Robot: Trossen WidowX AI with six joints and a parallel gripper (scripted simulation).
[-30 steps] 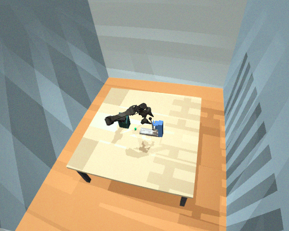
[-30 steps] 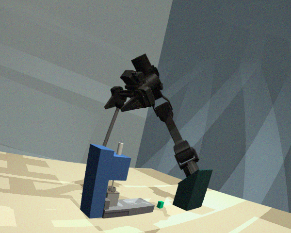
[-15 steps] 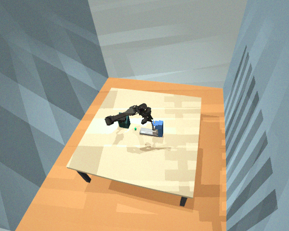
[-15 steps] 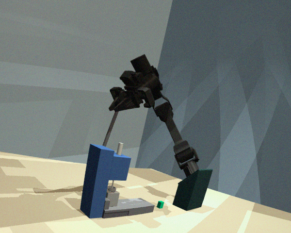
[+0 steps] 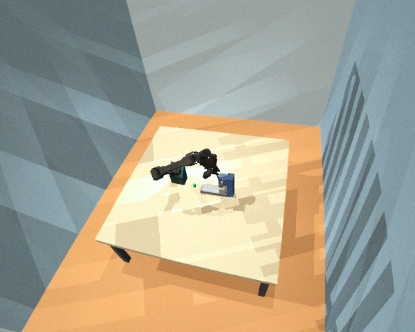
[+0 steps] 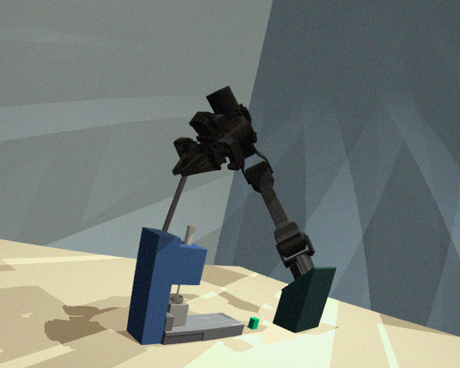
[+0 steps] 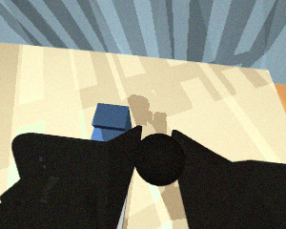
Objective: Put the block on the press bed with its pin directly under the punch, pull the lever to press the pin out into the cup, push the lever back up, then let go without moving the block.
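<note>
Now: gripper tip 10 mm past the grey lever, 10 mm to the right of it and 50 mm above it. The rest, counted from my gripper tip: thin punch rod 10 mm behind, 70 mm to the left, 170 mm below; small grey piece 10 mm behind, 270 mm to the left, 320 mm below; small green cube 250 mm behind, 70 mm to the left, 310 mm below.
</note>
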